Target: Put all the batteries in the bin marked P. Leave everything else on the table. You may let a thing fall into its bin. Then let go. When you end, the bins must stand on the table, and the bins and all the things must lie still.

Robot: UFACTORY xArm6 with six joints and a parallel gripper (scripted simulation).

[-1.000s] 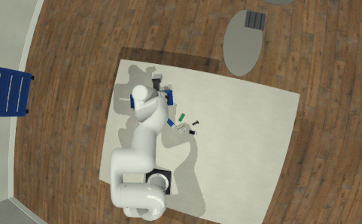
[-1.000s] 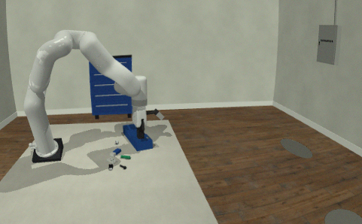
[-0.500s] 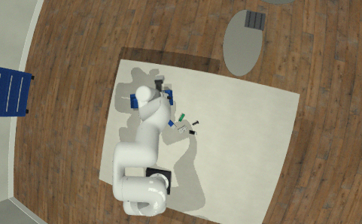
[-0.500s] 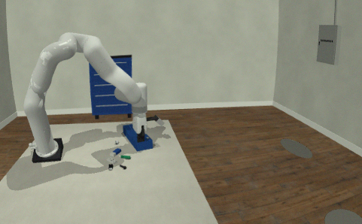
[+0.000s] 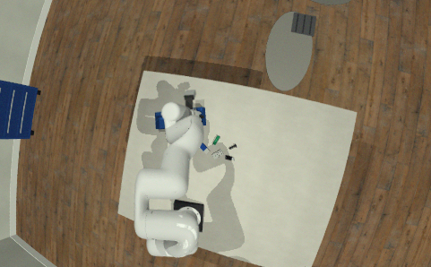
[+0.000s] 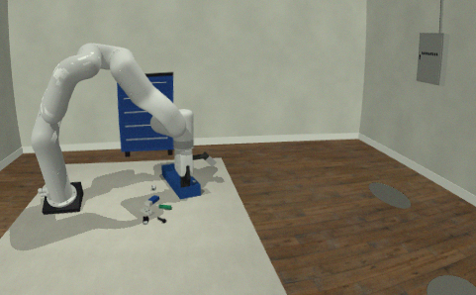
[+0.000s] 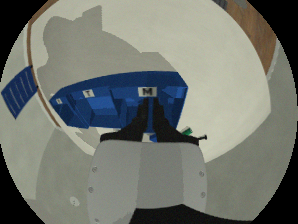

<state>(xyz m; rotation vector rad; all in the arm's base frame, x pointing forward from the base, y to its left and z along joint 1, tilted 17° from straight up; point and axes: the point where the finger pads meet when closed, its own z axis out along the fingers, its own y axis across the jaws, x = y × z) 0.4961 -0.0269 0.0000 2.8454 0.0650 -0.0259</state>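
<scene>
The blue bin is 9 cm to the left of my hand and 1 cm below it. Round my hand: green battery 10 cm to the right, 10 cm behind, 3 cm below; then grey piece 12 cm behind, 7 cm to the left, 3 cm below; then blue-and-white cylinder 14 cm behind, 4 cm to the right, 3 cm below.
</scene>
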